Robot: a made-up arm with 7 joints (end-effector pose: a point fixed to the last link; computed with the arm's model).
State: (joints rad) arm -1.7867 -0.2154 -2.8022 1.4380 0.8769 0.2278 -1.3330
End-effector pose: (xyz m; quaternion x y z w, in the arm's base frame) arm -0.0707 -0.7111 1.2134 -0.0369 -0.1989 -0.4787 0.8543
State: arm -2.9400 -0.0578 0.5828 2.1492 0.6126 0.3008 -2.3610
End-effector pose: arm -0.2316 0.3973 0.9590 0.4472 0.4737 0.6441 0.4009
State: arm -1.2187 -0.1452 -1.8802 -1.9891 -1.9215 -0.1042 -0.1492
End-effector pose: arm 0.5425 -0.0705 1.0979 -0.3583 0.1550 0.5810 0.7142
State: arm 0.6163 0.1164 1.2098 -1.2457 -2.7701 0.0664 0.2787
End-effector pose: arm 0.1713 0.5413 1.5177 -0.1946 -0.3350 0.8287 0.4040
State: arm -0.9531 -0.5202 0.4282 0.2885 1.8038 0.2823 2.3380
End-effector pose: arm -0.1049 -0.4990 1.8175 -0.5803 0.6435 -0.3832 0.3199
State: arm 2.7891 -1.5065 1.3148 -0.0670 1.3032 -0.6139 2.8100
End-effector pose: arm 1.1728 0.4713 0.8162 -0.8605 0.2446 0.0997 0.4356
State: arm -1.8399 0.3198 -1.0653 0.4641 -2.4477 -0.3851 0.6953
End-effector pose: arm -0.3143 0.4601 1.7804 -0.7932 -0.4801 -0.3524 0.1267
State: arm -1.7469 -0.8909 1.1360 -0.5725 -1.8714 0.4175 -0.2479
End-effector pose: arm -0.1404 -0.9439 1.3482 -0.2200 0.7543 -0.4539 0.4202
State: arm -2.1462 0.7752 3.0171 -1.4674 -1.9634 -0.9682 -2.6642
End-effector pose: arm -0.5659 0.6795 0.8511 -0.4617 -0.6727 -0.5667 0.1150
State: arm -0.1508 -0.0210 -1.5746 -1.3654 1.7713 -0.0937 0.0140
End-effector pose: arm 0.1228 -0.5608 1.5218 0.0176 -0.6891 -0.2322 0.6862
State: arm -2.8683 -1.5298 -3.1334 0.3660 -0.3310 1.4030 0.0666
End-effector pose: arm 1.0451 -0.1776 0.4546 0.4839 0.4304 0.3218 0.6907
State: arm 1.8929 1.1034 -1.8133 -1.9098 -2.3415 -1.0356 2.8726
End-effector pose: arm -0.6553 -0.2668 0.7589 -0.0838 -0.7640 -0.6262 0.1315
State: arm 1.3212 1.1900 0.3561 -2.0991 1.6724 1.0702 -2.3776
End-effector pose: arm 0.0313 -0.1091 1.3108 -0.5585 -0.8050 0.1977 0.0312
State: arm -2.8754 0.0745 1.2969 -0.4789 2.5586 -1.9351 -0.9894
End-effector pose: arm -0.0510 -0.0406 1.7954 0.7413 0.5505 -0.3529 0.1516
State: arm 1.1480 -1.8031 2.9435 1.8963 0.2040 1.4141 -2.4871
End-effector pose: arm -0.1344 0.2022 0.2740 -0.5066 0.1841 0.0244 0.8420
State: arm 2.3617 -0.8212 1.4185 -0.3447 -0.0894 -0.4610 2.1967
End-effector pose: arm 0.7705 0.5573 1.5387 -0.1075 -0.3368 0.4028 0.8443
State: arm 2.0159 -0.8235 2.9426 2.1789 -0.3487 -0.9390 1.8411
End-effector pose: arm 0.1640 0.6056 0.5740 -0.6472 0.0504 0.7493 0.1309
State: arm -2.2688 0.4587 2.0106 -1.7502 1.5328 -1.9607 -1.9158
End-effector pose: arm -0.5509 0.1530 1.1208 0.9304 0.2010 -0.0481 0.3028
